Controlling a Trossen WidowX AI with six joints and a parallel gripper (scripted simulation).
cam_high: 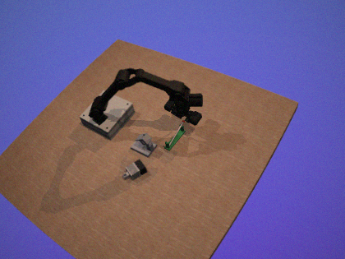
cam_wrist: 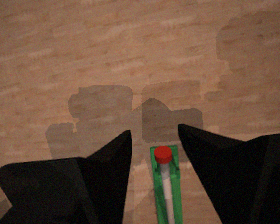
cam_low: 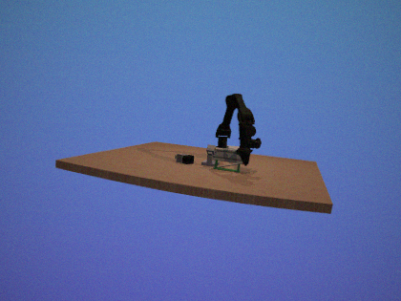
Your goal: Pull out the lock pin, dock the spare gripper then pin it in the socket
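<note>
Now: gripper tip 100 mm to the left of the green rack, 20 mm short of it and 20 mm above it. From my gripper tip the other things lie so: spare gripper: 370 mm to the right, 20 mm below; grey mount: 230 mm to the right, 60 mm behind, 10 mm above.
</note>
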